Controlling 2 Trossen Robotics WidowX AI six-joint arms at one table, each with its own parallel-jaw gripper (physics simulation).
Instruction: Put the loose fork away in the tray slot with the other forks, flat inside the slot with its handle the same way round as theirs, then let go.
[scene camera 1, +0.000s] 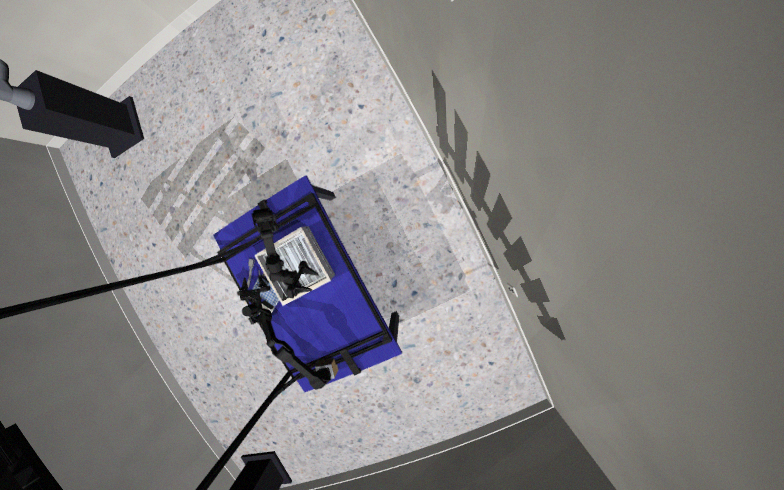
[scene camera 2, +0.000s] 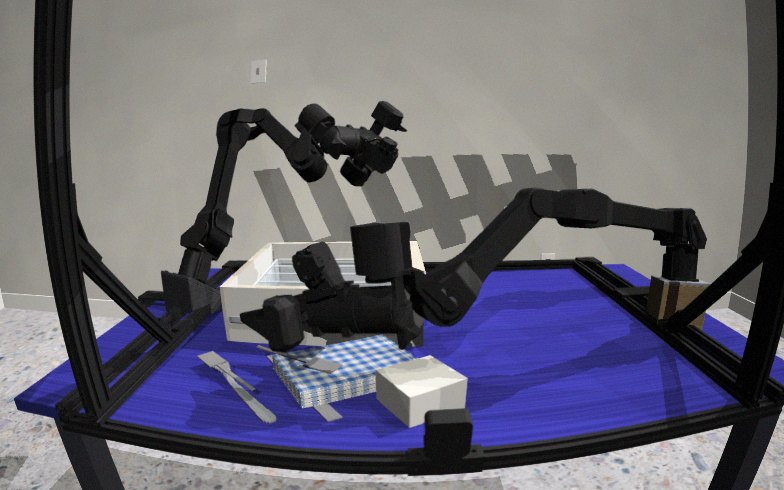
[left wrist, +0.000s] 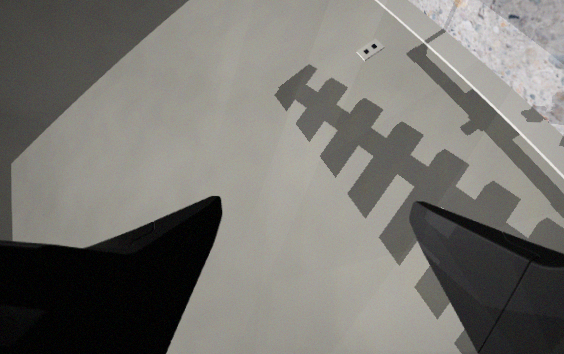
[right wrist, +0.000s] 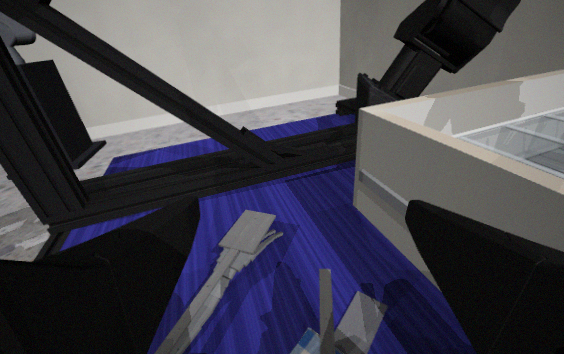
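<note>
Pale grey cutlery (scene camera 2: 237, 384) (right wrist: 215, 285) lies on the blue table; thin tines (right wrist: 270, 239) show beside a flat rectangular head (right wrist: 248, 229). Another utensil (scene camera 2: 320, 364) lies on the checked cloth. Which piece is the loose fork is unclear. The slotted clear tray (right wrist: 532, 145) sits inside a pale wooden drawer (scene camera 2: 248, 309) (right wrist: 395, 150) (scene camera 1: 316, 254); the forks in it cannot be made out. My right gripper (right wrist: 304, 208) (scene camera 2: 247, 317) is open and empty, low above the cutlery in front of the drawer. My left gripper (left wrist: 315, 208) (scene camera 2: 375, 144) is open and empty, high above the drawer, facing the wall.
The blue-and-white checked cloth (scene camera 2: 346, 366) lies beside a white block (scene camera 2: 420, 392). A flat grey end (scene camera 2: 328, 411) pokes out from under the cloth. A black frame rail (scene camera 2: 289, 453) runs along the near table edge; black posts (scene camera 2: 53, 173) rise at the sides.
</note>
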